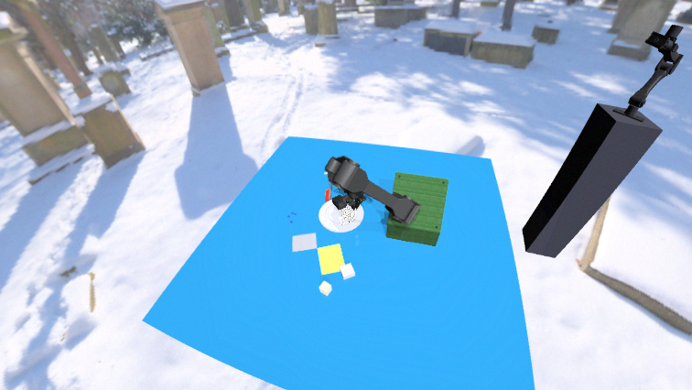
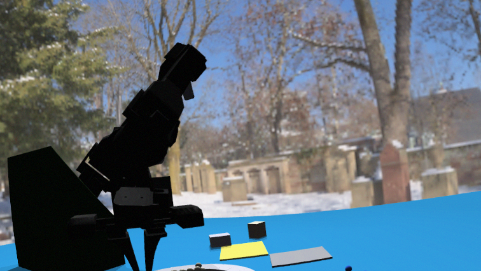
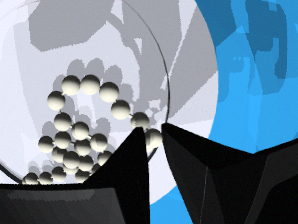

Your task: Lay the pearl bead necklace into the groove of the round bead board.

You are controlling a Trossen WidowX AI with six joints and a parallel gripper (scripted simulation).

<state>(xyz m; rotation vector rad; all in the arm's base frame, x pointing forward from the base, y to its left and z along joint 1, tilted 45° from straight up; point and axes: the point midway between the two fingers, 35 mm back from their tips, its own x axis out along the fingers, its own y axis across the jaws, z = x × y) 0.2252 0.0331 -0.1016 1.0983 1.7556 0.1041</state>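
My gripper tip is 50 mm short of the round white bead board, 30 mm to the right of it and 10 mm above it. Also, from my gripper tip: yellow tile (10 mm ahead, 260 mm to the left, 20 mm below); red object (160 mm ahead, 80 mm to the right, 10 mm below); grey tile (140 mm ahead, 220 mm to the left, 20 mm below).
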